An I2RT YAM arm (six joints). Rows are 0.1 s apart.
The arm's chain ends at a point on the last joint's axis. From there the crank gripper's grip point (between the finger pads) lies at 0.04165 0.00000 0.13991 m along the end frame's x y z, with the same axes.
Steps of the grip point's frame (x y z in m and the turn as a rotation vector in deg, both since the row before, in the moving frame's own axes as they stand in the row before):
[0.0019 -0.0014 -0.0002 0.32 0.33 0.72]
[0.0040 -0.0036 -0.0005 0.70 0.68 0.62]
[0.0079 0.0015 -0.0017 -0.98 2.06 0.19]
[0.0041 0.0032 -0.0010 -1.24 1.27 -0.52]
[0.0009 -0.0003 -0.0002 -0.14 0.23 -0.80]
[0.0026 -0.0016 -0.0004 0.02 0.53 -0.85]
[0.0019 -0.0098 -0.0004 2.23 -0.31 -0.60]
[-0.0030 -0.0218 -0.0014 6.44 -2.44 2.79]
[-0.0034 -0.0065 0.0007 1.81 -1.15 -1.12]
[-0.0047 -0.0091 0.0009 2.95 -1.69 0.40]
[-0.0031 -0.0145 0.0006 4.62 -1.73 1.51]
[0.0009 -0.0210 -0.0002 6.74 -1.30 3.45]
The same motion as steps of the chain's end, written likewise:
[0.0011 -0.0011 0.0000 0.32 0.33 0.72]
[0.0023 -0.0024 0.0000 0.70 0.68 0.62]
[0.0029 -0.0010 -0.0001 -0.98 2.06 0.19]
[0.0010 0.0006 0.0000 -1.24 1.27 -0.52]
[0.0003 -0.0001 0.0000 -0.14 0.23 -0.80]
[0.0013 -0.0009 0.0000 0.02 0.53 -0.85]
[0.0027 -0.0039 -0.0005 2.23 -0.31 -0.60]
[0.0026 -0.0079 -0.0023 6.44 -2.44 2.79]
[-0.0005 -0.0013 0.0000 1.81 -1.15 -1.12]
[-0.0006 -0.0021 -0.0001 2.95 -1.69 0.40]
[0.0010 -0.0042 -0.0002 4.62 -1.73 1.51]
[0.0037 -0.0069 -0.0003 6.74 -1.30 3.45]

